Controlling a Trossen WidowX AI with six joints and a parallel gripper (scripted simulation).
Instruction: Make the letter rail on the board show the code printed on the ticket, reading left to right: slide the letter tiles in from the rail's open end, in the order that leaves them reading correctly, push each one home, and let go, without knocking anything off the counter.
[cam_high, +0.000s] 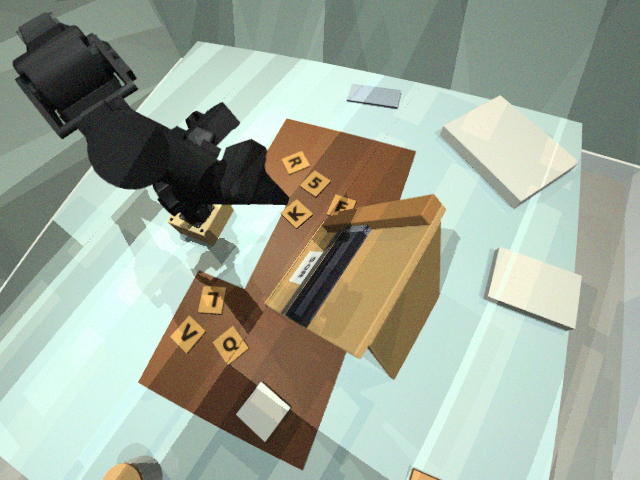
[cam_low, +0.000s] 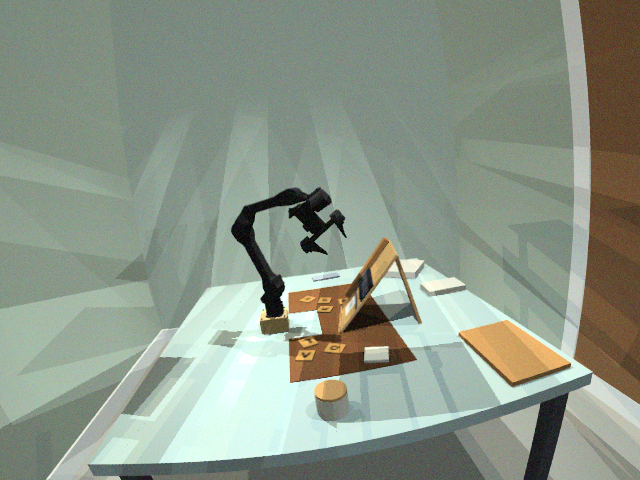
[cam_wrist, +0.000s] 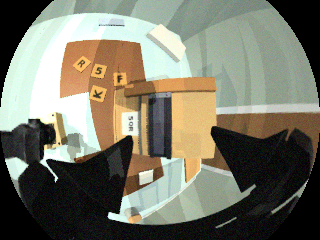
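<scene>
Right now my gripper tip is 8 cm past the s tile, 22 cm to the right of it and 30 cm above it. From my gripper tip the other things lie so: white ticket 3 cm ahead, 24 cm below; brown mat 7 cm behind, 2 cm to the left, 30 cm below; k tile 8 cm behind, 12 cm to the left, 30 cm below.
</scene>
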